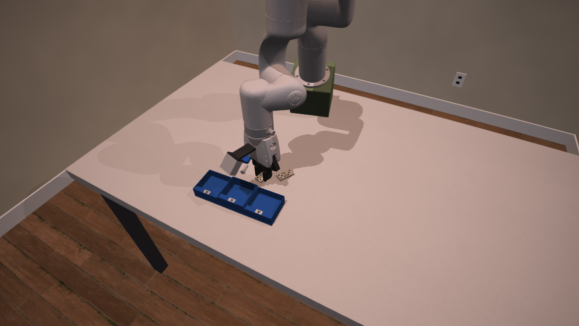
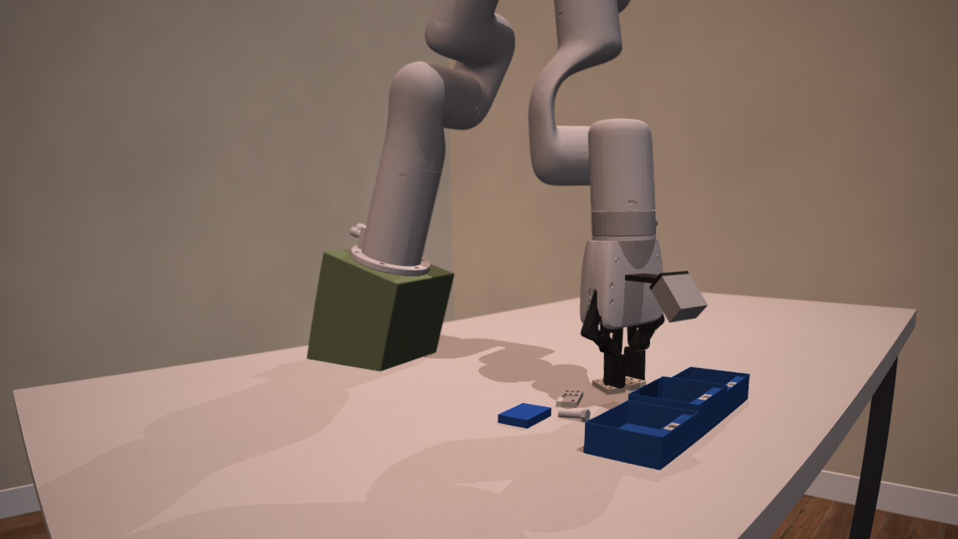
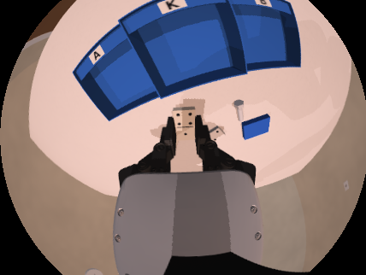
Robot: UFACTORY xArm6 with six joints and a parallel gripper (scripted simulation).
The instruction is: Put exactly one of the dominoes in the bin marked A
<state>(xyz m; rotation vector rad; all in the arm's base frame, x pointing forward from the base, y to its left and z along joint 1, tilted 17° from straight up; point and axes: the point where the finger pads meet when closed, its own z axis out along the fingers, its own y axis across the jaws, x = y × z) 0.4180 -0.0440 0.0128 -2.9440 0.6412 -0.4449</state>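
My hand is 8 cm short of the joined blue bins, 5 cm to the left of it and 3 cm above it. The rest, counted from my hand: white domino (2 cm below); grey bolt (2 cm behind, 8 cm to the right, 4 cm below); flat blue block (8 cm behind, 10 cm to the right, 4 cm below).
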